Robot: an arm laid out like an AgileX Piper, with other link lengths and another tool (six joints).
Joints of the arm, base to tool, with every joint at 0 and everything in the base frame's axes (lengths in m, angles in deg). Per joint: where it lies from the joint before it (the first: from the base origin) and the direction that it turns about. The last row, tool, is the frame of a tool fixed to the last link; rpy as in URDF.
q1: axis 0 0 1 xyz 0 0 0.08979
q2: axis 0 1 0 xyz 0 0 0
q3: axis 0 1 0 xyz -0.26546 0 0.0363
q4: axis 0.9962 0 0.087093 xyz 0.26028 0 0.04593
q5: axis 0 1 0 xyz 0 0 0
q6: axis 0.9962 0 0.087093 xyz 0.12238 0 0.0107
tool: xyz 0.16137 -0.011 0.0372 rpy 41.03 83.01 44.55
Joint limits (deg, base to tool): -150..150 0..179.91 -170..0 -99.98..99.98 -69.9..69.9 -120..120
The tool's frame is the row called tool.
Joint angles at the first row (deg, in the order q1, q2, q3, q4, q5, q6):
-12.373, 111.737, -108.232, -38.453, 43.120, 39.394
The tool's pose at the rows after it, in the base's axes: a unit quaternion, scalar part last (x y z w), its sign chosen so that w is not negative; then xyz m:
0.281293, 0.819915, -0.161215, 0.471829, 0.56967, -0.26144, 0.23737
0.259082, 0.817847, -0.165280, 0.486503, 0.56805, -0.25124, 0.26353
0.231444, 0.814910, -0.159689, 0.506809, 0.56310, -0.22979, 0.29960
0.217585, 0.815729, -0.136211, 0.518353, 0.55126, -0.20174, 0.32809
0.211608, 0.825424, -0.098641, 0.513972, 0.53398, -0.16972, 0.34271
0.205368, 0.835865, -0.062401, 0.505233, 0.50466, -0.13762, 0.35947
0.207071, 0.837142, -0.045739, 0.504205, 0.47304, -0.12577, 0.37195
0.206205, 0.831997, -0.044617, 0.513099, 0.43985, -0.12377, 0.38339
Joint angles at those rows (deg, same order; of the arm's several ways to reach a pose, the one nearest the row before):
-12.224, 110.624, -108.232, -38.400, 43.120, 39.096
-11.429, 108.331, -108.473, -38.216, 43.175, 36.425
-9.921, 104.546, -108.611, -36.536, 43.591, 32.585
-8.008, 100.233, -108.670, -32.665, 45.793, 29.206
-6.037, 95.959, -108.668, -26.933, 49.959, 25.912
-3.927, 90.482, -108.474, -21.899, 55.790, 23.190
-3.323, 84.694, -105.797, -19.854, 58.768, 22.504
-3.323, 77.925, -100.750, -19.746, 59.238, 22.164

